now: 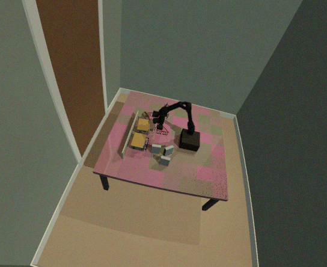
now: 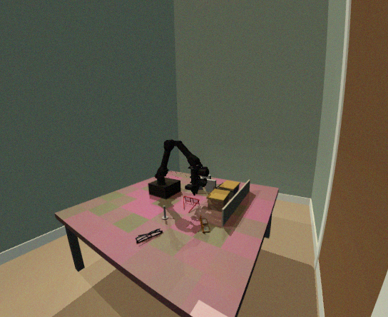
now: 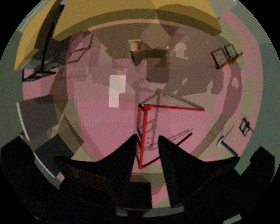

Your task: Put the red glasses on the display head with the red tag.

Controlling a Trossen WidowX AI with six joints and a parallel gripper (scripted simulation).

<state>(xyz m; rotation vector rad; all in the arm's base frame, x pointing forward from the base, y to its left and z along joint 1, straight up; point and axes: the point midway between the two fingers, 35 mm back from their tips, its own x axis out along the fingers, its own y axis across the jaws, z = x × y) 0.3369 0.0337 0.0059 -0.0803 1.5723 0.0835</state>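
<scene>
The small post is 5 cm behind my gripper tip, 27 cm to the right of it and 5 cm below it. Round my gripper tip: grey backboard: 27 cm ahead, 16 cm to the left, 2 cm below; then yellow display head: 15 cm ahead, 4 cm to the left, 2 cm below.
</scene>
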